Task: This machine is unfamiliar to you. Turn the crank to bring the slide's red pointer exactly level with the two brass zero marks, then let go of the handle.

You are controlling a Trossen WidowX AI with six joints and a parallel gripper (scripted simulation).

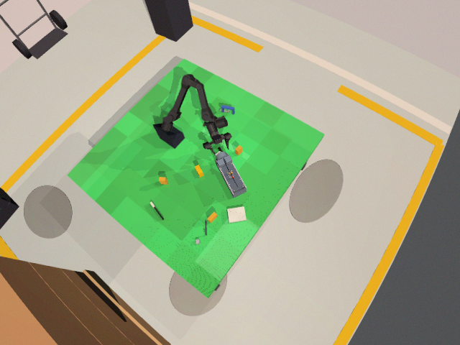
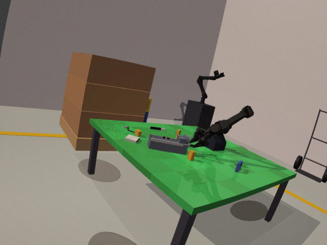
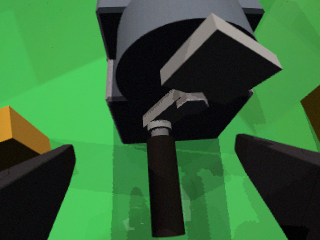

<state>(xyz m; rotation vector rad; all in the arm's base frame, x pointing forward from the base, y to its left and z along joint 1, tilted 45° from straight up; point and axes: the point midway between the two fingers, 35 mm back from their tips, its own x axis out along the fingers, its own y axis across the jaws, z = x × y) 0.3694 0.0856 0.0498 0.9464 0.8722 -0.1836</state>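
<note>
The dark handle lies 20 mm behind my gripper tip and 10 mm to the left of it. Round my gripper tip: blue bracket: 180 mm behind, 320 mm to the left, 30 mm below; red pointer: 160 mm ahead, 110 mm to the right, 10 mm above; white pad: 300 mm ahead, 280 mm to the right, 60 mm below.
</note>
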